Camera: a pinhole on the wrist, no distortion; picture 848 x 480 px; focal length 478.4 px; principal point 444.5 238.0 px. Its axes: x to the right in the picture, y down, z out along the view. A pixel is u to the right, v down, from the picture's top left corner.
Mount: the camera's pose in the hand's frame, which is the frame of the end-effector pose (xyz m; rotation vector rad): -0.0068 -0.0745 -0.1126 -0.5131 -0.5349 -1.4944
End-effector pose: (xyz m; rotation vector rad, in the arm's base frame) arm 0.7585 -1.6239 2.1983 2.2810 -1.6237 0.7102
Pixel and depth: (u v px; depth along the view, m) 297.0 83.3 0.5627
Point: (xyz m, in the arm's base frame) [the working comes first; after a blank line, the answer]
In the camera's frame: -0.1735 -0.1820 0.5627

0.3779 -1.7061 1.8780
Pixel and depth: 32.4 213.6 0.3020
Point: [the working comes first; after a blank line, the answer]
In the camera's frame: -0.2601 -0.0154 0.3020

0.4457 -1.6922 2.1917
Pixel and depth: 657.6 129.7 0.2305
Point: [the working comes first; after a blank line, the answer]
In the camera's frame: 0.1027 -0.0522 0.2305

0.7858 -1.6308 2.0552
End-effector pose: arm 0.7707 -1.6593 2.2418 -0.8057 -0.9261 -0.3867
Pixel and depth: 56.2 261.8 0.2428
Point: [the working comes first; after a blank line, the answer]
In the camera's frame: -0.1971 0.0121 0.2428

0.9370 -1.5424 2.1234
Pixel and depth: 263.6 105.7 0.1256
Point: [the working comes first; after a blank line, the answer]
In the camera's frame: -0.0475 -0.0347 0.1256

0.7951 -1.6680 2.1724
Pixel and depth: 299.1 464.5 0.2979
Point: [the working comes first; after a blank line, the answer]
In the camera's frame: -0.0905 0.1410 0.2979

0.9191 -1.4850 2.2889
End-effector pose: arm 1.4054 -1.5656 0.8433 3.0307 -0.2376 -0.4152
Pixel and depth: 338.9 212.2 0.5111
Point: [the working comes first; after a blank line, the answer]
In the camera's frame: -0.1128 -0.0276 0.5111

1.2573 -1.8958 0.6767
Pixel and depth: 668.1 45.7 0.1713
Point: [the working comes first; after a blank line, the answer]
In the camera's frame: 0.0801 -0.0689 0.1713

1.3165 -1.5252 0.7928
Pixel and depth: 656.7 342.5 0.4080
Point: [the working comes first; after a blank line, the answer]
In the camera's frame: 0.1810 0.0891 0.4080

1.3855 -1.6326 0.5192
